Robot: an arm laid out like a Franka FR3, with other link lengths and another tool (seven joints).
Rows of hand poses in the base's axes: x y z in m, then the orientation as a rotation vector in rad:
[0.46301, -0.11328, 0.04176, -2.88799, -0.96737, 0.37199]
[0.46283, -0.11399, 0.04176, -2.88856, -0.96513, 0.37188]
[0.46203, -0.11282, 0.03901, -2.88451, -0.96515, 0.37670]
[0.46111, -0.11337, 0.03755, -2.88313, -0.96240, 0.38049]
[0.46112, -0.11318, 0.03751, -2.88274, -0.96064, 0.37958]
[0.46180, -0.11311, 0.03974, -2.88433, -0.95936, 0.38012]
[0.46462, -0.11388, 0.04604, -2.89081, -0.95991, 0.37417]
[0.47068, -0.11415, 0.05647, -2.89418, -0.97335, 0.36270]
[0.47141, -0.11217, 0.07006, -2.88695, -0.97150, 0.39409]
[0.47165, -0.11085, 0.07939, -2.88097, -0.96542, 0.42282]
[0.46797, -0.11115, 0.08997, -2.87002, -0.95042, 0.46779]
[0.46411, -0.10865, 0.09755, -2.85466, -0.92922, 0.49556]
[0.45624, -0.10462, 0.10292, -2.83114, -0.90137, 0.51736]
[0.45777, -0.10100, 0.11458, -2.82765, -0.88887, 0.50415]
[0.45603, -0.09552, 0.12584, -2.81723, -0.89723, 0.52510]
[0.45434, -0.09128, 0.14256, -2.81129, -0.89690, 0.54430]
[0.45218, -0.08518, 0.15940, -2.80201, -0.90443, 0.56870]
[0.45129, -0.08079, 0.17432, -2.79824, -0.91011, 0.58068]
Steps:
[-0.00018, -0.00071, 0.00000, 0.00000, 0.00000, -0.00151]
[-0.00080, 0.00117, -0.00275, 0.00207, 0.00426, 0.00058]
[-0.00092, -0.00055, -0.00146, 0.00059, 0.00303, -0.00151]
[0.00001, 0.00019, -0.00004, 0.00100, -0.00017, -0.00115]
[0.00068, 0.00007, 0.00223, -0.00132, -0.00012, -0.00096]
[0.00282, -0.00077, 0.00630, -0.00399, -0.00587, -0.00046]
[0.00606, -0.00027, 0.01043, -0.00223, -0.00944, 0.00799]
[0.00073, 0.00198, 0.01359, -0.00321, 0.02090, 0.00063]
[0.00024, 0.00132, 0.00933, -0.00288, 0.01937, -0.00230]
[-0.00368, -0.00030, 0.01058, -0.00260, 0.03151, -0.00700]
[-0.00386, 0.00250, 0.00758, 0.00774, 0.02421, -0.01163]
[-0.00787, 0.00403, 0.00537, 0.01773, 0.02489, -0.01604]
[0.00153, 0.00362, 0.01166, 0.00965, -0.00465, -0.00915]
[-0.00174, 0.00548, 0.01126, 0.00063, 0.01489, 0.00760]
[-0.00169, 0.00424, 0.01672, -0.00156, 0.01329, 0.00148]
[-0.00216, 0.00610, 0.01684, -0.00181, 0.01647, 0.00734]
[-0.00089, 0.00439, 0.01492, -0.00194, 0.00749, 0.00493]

